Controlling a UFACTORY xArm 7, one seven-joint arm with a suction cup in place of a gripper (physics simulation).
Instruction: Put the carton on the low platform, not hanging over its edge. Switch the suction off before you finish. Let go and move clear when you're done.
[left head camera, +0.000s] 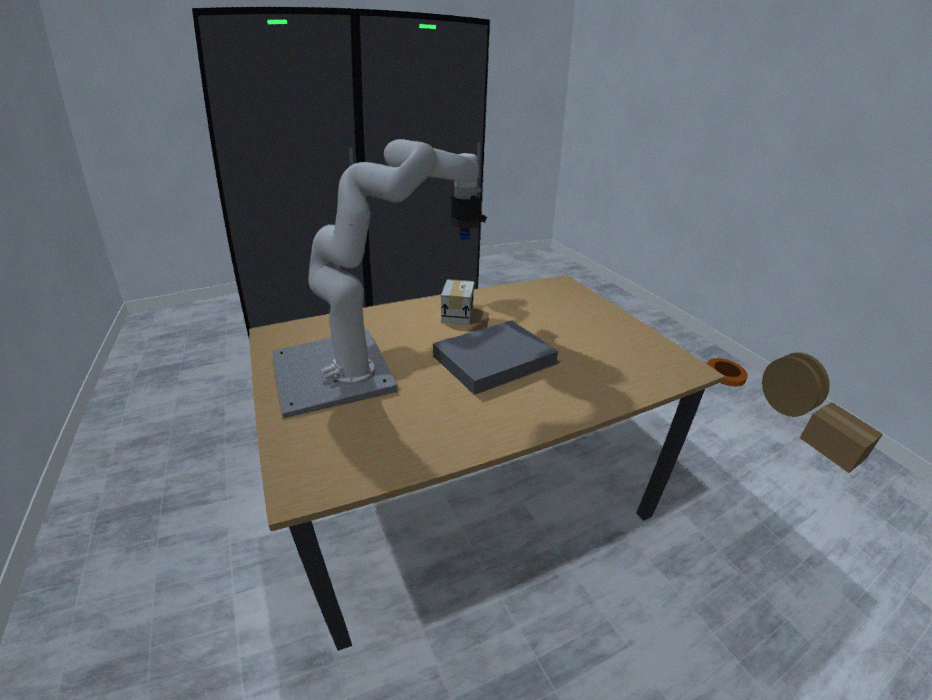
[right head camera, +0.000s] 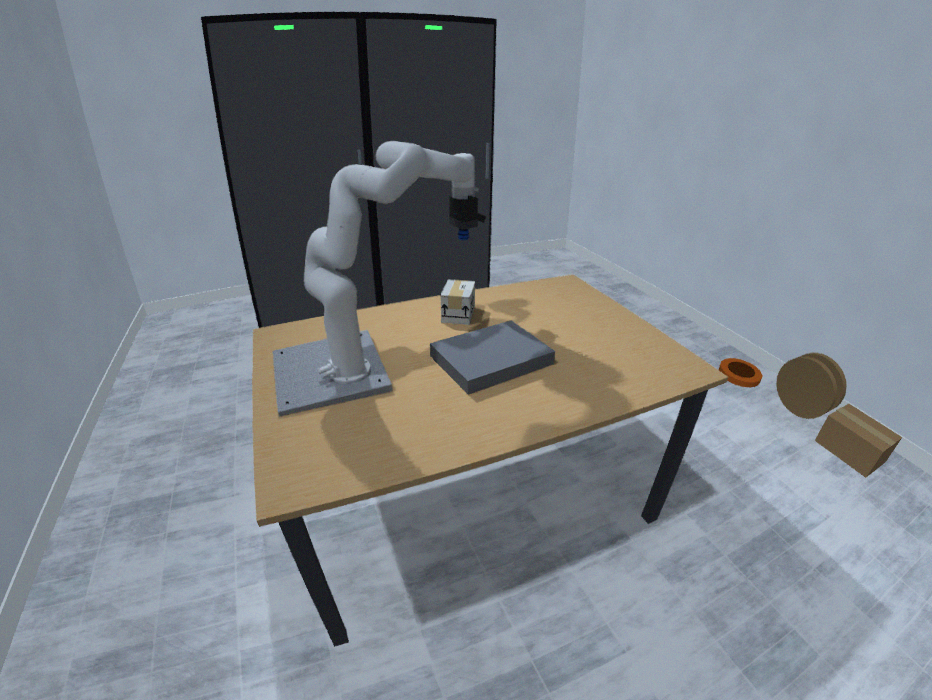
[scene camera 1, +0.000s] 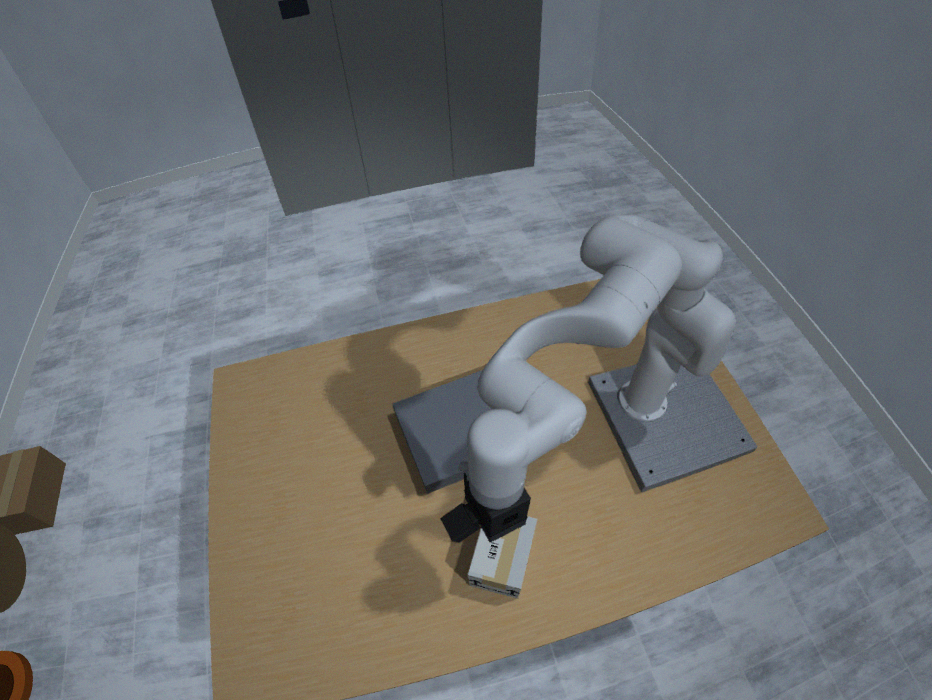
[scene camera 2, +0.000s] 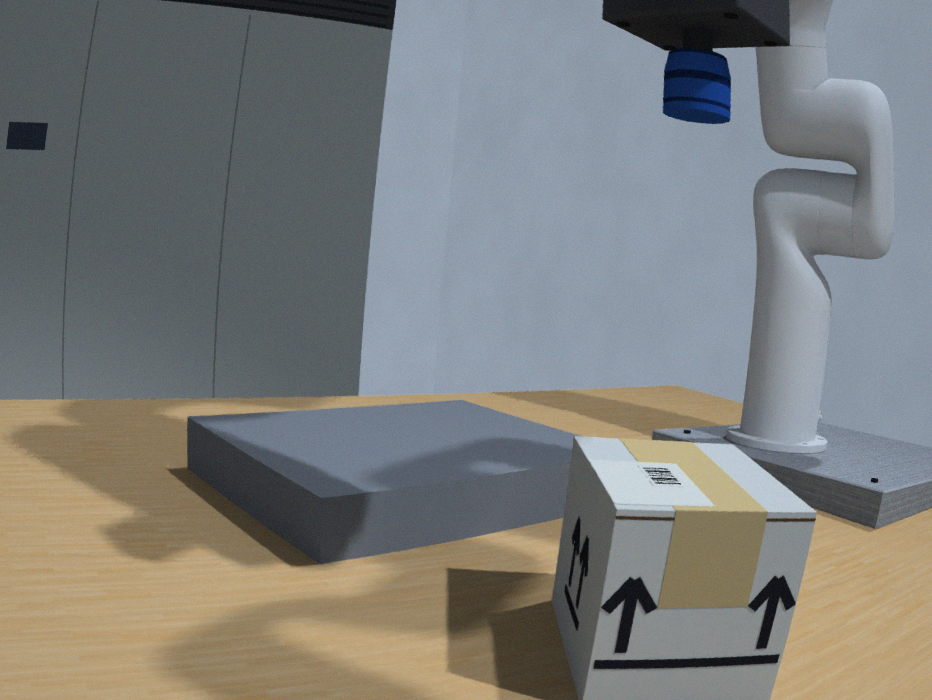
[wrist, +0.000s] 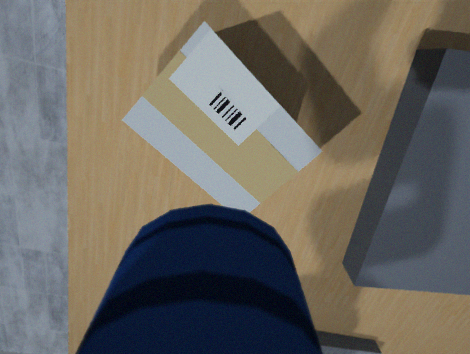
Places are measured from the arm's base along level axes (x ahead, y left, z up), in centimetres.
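Pixels of known places: hand, its tool point: (left head camera: 464, 238) (right head camera: 463, 238) (scene camera 2: 696, 115) (wrist: 209, 276); arm's base, origin of its link: (left head camera: 353, 370) (right head camera: 350, 370) (scene camera 1: 642, 400) (scene camera 2: 776, 443).
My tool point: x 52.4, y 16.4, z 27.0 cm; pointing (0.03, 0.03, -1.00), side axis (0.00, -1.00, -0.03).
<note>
Ahead of a thing's pixels: the offset from my tool point to its top centre. Level surfaces: height alone.
The carton {dx -2.2, dy +0.1, dz -18.7 cm} (left head camera: 456, 302) (right head camera: 457, 302) (scene camera 1: 519, 553) (scene camera 2: 715, 557) (wrist: 215, 110), white with a tan tape strip and a barcode label, stands upright on the table beside the platform. The low platform {dx -11.0, dy -32.2, dz -24.9 cm} (left head camera: 493, 350) (right head camera: 489, 351) (scene camera 1: 433, 433) (scene camera 2: 301, 444) (wrist: 425, 210) is a flat dark grey slab, with nothing standing on it. My gripper, a blue suction cup (left head camera: 464, 236) (right head camera: 463, 236) (scene camera 2: 696, 116) (wrist: 215, 215), hangs well above the carton and holds nothing, with an air gap below it. In scene camera 1 the cup is hidden under its black housing, which covers part of the carton's top.
The arm's grey base plate (left head camera: 301, 384) (scene camera 1: 693, 452) (scene camera 2: 904, 482) is at one end of the wooden table {dz -29.7 cm} (left head camera: 421, 444) (scene camera 1: 301, 587). An orange ring (left head camera: 737, 379), a brown round object (left head camera: 787, 384) and a brown box (left head camera: 836, 437) are beyond the table's other end.
</note>
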